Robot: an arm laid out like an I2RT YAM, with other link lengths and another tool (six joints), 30 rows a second.
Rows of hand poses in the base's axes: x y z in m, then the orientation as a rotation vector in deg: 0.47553, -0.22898, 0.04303, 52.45, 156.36, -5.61; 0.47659, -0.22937, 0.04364, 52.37, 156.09, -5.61; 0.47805, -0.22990, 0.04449, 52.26, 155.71, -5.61; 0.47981, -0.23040, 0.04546, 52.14, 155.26, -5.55; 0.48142, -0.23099, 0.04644, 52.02, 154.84, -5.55; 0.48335, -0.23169, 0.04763, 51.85, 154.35, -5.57; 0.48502, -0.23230, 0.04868, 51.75, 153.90, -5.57; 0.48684, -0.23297, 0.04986, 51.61, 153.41, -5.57; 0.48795, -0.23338, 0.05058, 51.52, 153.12, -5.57; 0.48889, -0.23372, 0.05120, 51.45, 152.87, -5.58; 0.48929, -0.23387, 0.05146, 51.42, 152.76, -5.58
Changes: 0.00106, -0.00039, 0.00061, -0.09, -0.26, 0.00; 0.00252, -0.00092, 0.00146, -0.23, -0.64, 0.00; 0.00428, -0.00142, 0.00243, -0.35, -1.09, 0.00; 0.00589, -0.00201, 0.00341, -0.49, -1.50, 0.00; 0.00782, -0.00271, 0.00460, -0.68, -1.98, 0.02; 0.00949, -0.00332, 0.00565, -0.83, -2.42, 0.00; 0.01131, -0.00399, 0.00683, -1.00, -2.90, 0.00; 0.01242, -0.00440, 0.00755, -1.11, -3.18, 0.00; 0.01336, -0.00474, 0.00817, -1.20, -3.42, 0.00; 0.01376, -0.00489, 0.00843, -1.24, -3.53, 0.00
